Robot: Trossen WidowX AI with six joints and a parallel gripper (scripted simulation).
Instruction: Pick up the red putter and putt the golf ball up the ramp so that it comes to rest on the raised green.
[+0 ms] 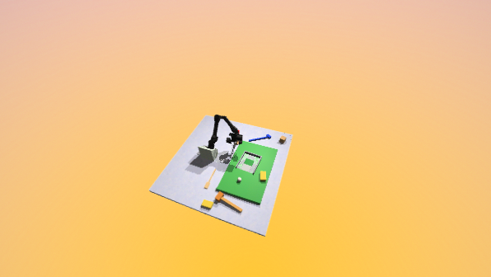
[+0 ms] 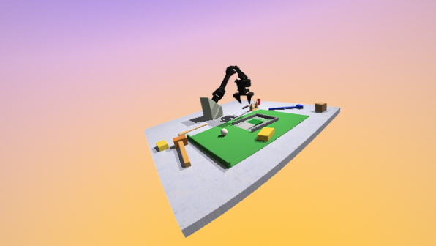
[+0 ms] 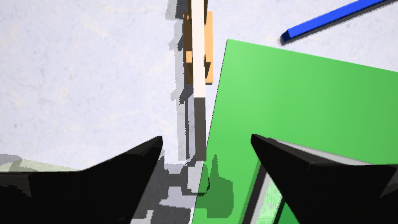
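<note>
My gripper tip is 2 cm past the red putter, 12 cm to the right of it and 4 cm above it. Round my gripper tip: green mat: 23 cm ahead, 24 cm to the right, 9 cm below; blue stick: 26 cm ahead, 23 cm to the left, 8 cm below; wooden stand: 2 cm behind, 13 cm to the left, 6 cm below.
</note>
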